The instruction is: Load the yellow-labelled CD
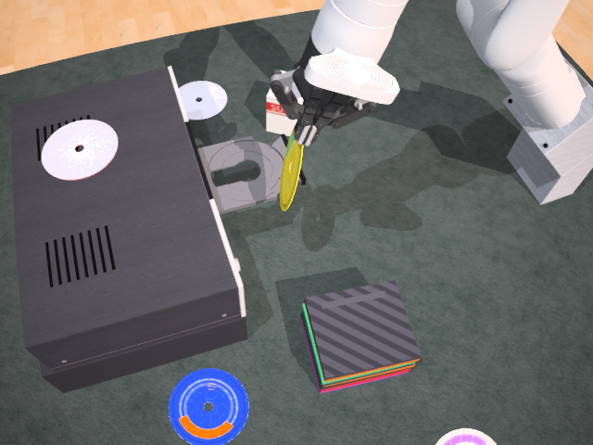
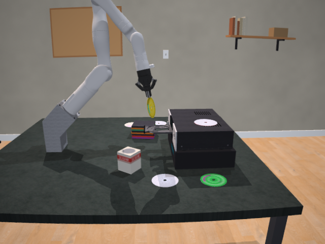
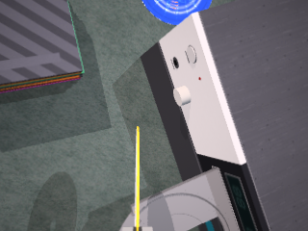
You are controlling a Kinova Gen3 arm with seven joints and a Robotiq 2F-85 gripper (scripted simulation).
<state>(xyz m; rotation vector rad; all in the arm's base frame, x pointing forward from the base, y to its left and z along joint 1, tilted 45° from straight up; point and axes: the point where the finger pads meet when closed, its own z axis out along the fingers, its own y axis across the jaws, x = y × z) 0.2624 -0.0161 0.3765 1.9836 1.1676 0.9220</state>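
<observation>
My gripper is now 10 mm short of the CD, 10 mm to the left of it and 70 mm above it. Round my hand: striped-top case (10 mm behind, 190 mm to the left, 230 mm below); then sugar box (140 mm behind, 280 mm to the right, 260 mm below).
</observation>
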